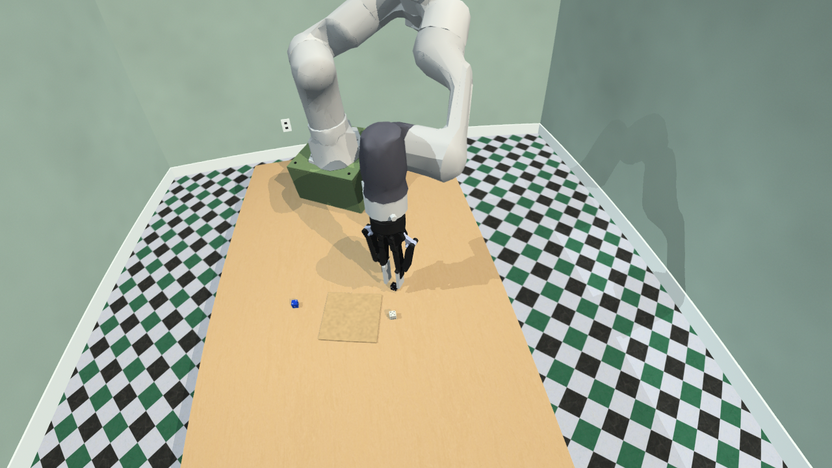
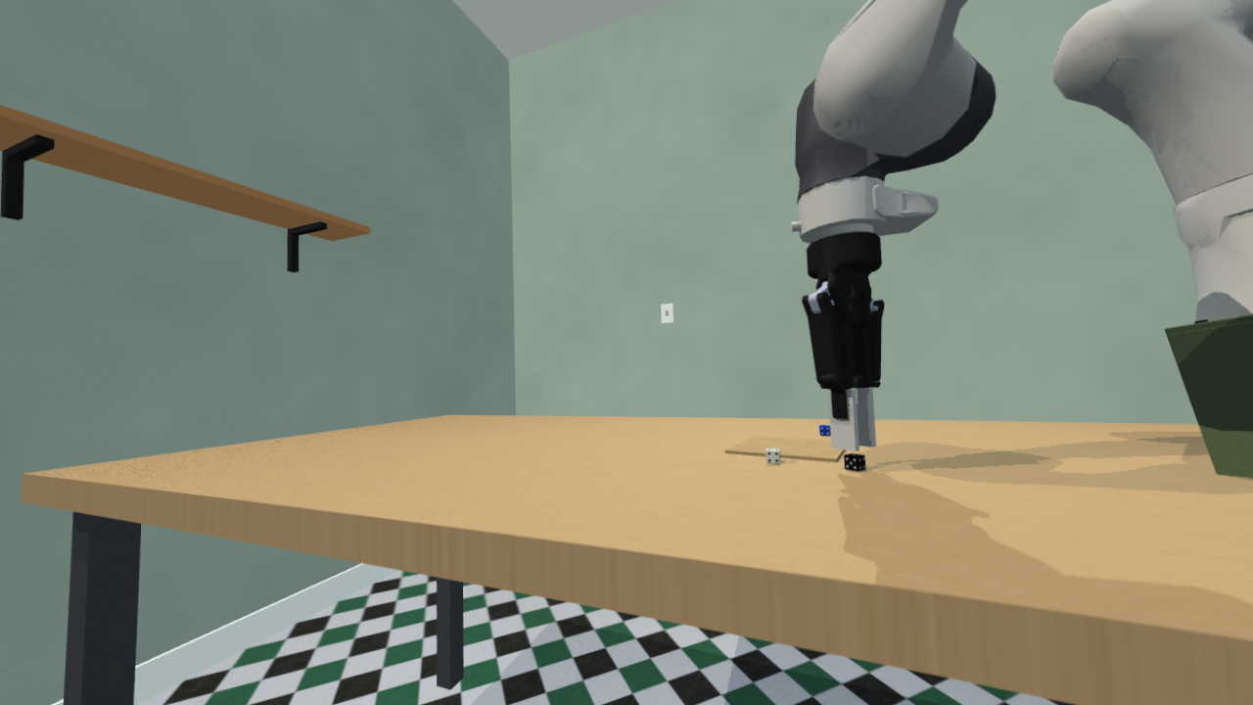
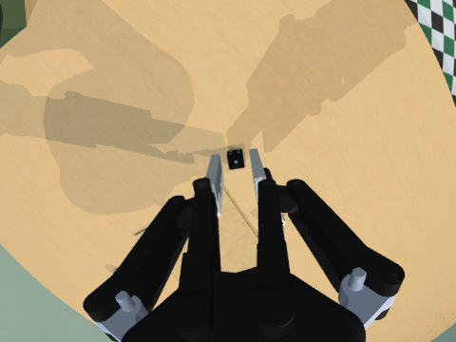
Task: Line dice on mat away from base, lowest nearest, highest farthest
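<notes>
Right now my hand is 5 cm above the black die. Round my hand: blue die (26 cm to the right, 5 cm below, 3 cm ahead); then tan mat (11 cm to the right, 8 cm ahead, 5 cm below); then white die (9 cm ahead, 5 cm below, 1 cm to the right).
</notes>
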